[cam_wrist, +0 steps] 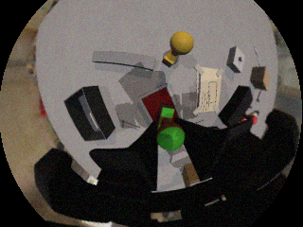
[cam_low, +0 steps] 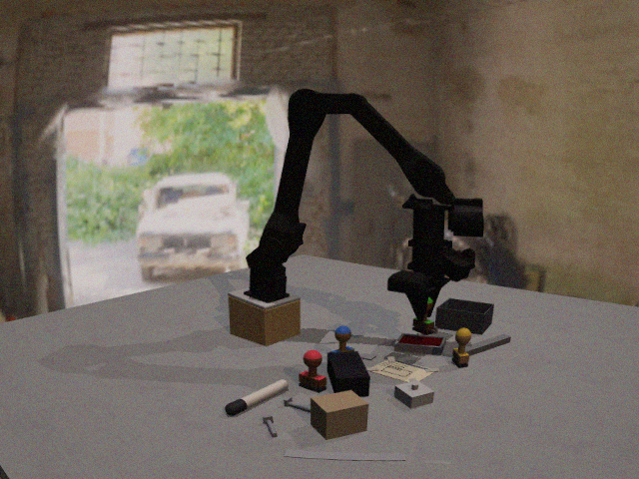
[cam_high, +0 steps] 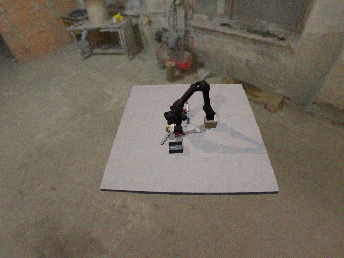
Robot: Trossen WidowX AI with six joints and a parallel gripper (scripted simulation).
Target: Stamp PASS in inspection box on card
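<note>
Now: gripper tip 50 mm above the red ink pad. From my gripper tip the other things lie so: green-knobbed stamp (right at my gripper tip); then yellow-knobbed stamp (100 mm ahead, 40 mm to the right, 40 mm below); then cream card (120 mm to the right, 60 mm below, 20 mm ahead).
</note>
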